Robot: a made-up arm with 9 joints. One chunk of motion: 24 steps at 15 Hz.
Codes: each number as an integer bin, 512 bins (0 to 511) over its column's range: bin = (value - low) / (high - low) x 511, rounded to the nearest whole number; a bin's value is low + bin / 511 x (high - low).
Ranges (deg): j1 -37..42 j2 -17..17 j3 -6..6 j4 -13..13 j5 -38..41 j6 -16..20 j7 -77..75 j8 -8..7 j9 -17..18
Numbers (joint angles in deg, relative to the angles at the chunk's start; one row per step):
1: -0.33 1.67 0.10 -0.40 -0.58 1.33 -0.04 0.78 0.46
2: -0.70 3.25 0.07 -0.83 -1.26 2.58 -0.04 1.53 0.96
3: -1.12 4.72 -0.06 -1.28 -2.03 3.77 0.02 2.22 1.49
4: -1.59 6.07 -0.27 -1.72 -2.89 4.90 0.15 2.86 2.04
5: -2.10 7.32 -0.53 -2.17 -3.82 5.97 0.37 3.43 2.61
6: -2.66 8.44 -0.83 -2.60 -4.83 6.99 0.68 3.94 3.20
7: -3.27 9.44 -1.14 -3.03 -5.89 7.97 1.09 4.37 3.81
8: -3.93 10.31 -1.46 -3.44 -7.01 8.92 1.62 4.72 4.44
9: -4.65 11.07 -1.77 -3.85 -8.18 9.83 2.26 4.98 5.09
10: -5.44 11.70 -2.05 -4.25 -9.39 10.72 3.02 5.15 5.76
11: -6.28 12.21 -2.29 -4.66 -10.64 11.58 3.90 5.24 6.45
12: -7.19 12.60 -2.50 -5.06 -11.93 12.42 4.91 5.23 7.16
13: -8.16 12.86 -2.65 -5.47 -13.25 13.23 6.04 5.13 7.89
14: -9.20 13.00 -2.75 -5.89 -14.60 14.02 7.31 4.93 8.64
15: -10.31 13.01 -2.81 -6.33 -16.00 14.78 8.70 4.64 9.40
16: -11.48 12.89 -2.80 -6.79 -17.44 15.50 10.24 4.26 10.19
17: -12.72 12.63 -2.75 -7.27 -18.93 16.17 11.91 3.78 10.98
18: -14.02 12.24 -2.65 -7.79 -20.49 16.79 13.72 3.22 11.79
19: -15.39 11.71 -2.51 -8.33 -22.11 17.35 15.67 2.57 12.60
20: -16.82 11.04 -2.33 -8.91 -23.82 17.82 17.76 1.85 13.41
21: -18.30 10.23 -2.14 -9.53 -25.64 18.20 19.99 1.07 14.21
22: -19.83 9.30 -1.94 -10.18 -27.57 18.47 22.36 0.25 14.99
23: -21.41 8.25 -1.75 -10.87 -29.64 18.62 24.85 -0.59 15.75
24: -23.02 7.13 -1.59 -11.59 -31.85 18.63 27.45 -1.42 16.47
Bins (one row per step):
1: 237 281 260 248 242 246 259 299 255
2: 235 304 258 239 238 264 259 325 262
3: 232 326 253 230 233 281 259 348 270
4: 229 347 244 222 227 297 259 370 278
5: 226 366 233 213 221 312 260 389 286
6: 222 382 220 204 215 326 261 407 295
7: 218 397 207 196 208 340 263 421 304
8: 214 410 193 188 200 354 264 433 313
9: 209 422 180 180 193 367 266 442 323
10: 204 431 168 172 185 379 269 448 332
11: 199 439 158 164 177 391 272 451 342
12: 193 445 149 156 169 403 275 451 353
13: 187 449 143 148 160 415 279 447 363
14: 180 451 138 140 151 426 283 440 374
15: 173 451 136 131 142 437 288 431 385
16: 165 449 136 122 133 447 293 418 397
17: 157 445 138 113 123 457 299 401 409
18: 149 439 143 102 113 465 305 382 420
19: 140 431 149 92 103 473 312 360 432
20: 131 421 156 80 92 480 319 336 444
21: 121 409 164 68 80 485 326 309 456
22: 111 395 173 55 67 489 334 281 467
23: 101 379 181 42 54 491 342 252 478
24: 90 363 188 28 40 492 351 224 489

